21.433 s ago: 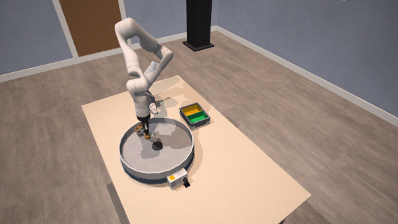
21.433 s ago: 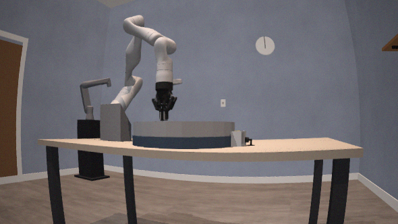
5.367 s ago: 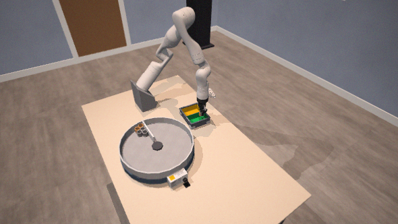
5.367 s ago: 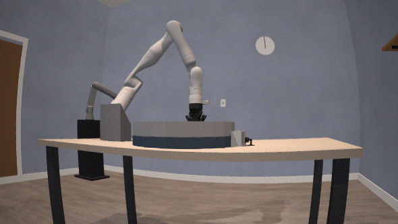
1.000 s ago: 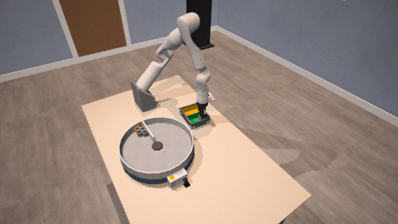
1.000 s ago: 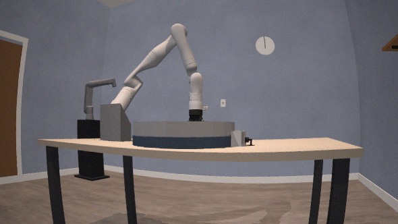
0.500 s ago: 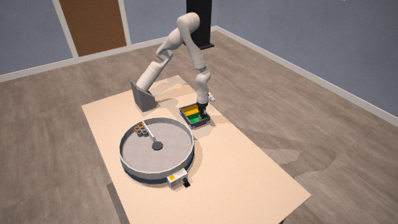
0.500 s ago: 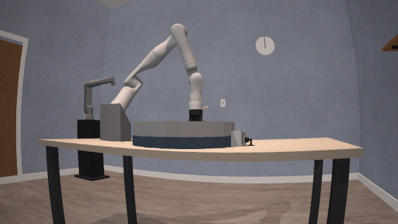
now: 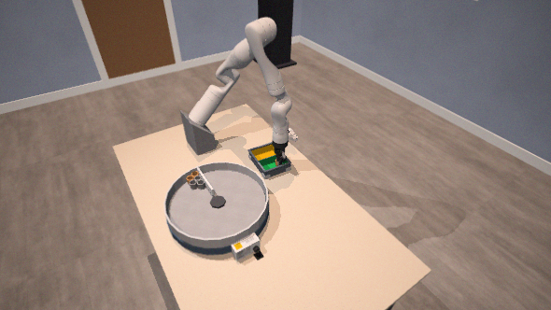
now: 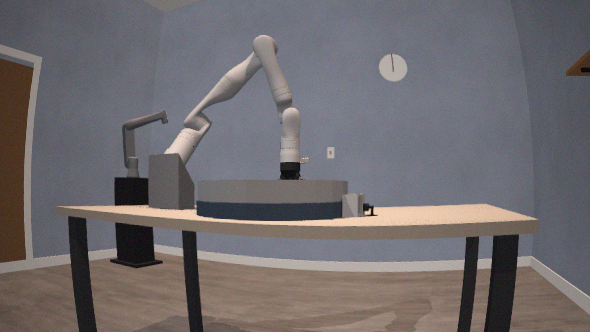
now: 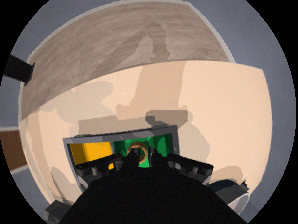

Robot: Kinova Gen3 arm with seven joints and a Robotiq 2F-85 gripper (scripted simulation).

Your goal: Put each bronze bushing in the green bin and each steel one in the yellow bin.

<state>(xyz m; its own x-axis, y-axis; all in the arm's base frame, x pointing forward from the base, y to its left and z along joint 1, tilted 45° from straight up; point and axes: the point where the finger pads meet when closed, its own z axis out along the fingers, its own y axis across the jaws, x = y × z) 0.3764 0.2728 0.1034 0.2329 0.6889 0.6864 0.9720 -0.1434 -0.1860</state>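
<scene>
Now: hand 50 mm past the bin, 30 mm to the left of it and 10 mm above it. Also, from my hand: grey turntable 370 mm to the right, 100 mm ahead, 20 mm above.
</scene>
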